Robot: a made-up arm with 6 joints. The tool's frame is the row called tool.
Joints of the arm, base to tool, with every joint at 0 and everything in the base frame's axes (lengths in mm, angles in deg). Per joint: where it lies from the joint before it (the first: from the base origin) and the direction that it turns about. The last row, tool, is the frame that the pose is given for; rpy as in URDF.
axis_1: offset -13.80 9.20 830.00 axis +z
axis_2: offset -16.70 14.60 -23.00 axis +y
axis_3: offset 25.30 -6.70 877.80 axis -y
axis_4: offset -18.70 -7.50 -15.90 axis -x
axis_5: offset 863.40 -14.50 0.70 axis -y
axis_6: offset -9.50 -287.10 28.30 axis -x
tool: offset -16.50 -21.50 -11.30 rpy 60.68 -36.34 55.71
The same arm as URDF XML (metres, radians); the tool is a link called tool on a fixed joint. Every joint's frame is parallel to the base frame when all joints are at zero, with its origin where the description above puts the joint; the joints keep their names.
<robot name="arm">
  <joint name="tool_fixed" type="fixed">
    <parent link="link6"/>
    <child link="tool"/>
    <origin xyz="-0.0165 -0.0215 -0.0113" rpy="1.0591 -0.6343 0.9723"/>
  </joint>
  <joint name="axis_6" type="continuous">
    <parent link="link5"/>
    <child link="link6"/>
    <origin xyz="-0.0095 -0.2871 0.0283"/>
    <axis xyz="-1 0 0"/>
  </joint>
  <joint name="axis_5" type="continuous">
    <parent link="link4"/>
    <child link="link5"/>
    <origin xyz="0.8634 -0.0145 0.0007"/>
    <axis xyz="0 -1 0"/>
  </joint>
  <joint name="axis_4" type="continuous">
    <parent link="link3"/>
    <child link="link4"/>
    <origin xyz="-0.0187 -0.0075 -0.0159"/>
    <axis xyz="-1 0 0"/>
  </joint>
  <joint name="axis_3" type="continuous">
    <parent link="link2"/>
    <child link="link3"/>
    <origin xyz="0.0253 -0.0067 0.8778"/>
    <axis xyz="0 -1 0"/>
  </joint>
  <joint name="axis_2" type="continuous">
    <parent link="link1"/>
    <child link="link2"/>
    <origin xyz="-0.0167 0.0146 -0.023"/>
    <axis xyz="0 1 0"/>
  </joint>
  <joint name="axis_1" type="continuous">
    <parent link="base_link"/>
    <child link="link1"/>
    <origin xyz="-0.0138 0.0092 0.83"/>
    <axis xyz="0 0 1"/>
  </joint>
  <link name="base_link"/>
  <link name="link1"/>
  <link name="link2"/>
  <link name="link3"/>
  <link name="link4"/>
  <link name="link5"/>
  <link name="link6"/>
  <link name="tool"/>
</robot>

